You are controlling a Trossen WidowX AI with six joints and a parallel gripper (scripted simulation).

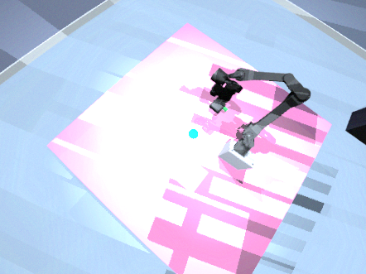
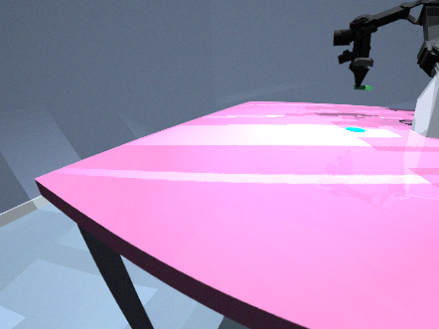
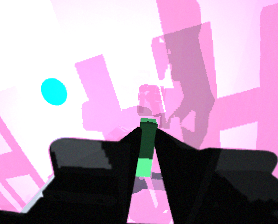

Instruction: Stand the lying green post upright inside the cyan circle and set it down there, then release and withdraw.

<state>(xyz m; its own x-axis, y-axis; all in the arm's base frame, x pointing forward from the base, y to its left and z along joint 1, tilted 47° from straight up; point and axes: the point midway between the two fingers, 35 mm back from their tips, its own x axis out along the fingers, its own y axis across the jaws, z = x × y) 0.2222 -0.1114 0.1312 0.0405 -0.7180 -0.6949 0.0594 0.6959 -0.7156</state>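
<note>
The cyan circle lies 20 mm ahead of my gripper tip, 200 mm to the left of it and 130 mm below it. Round my gripper tip: green post (20 mm behind).
</note>
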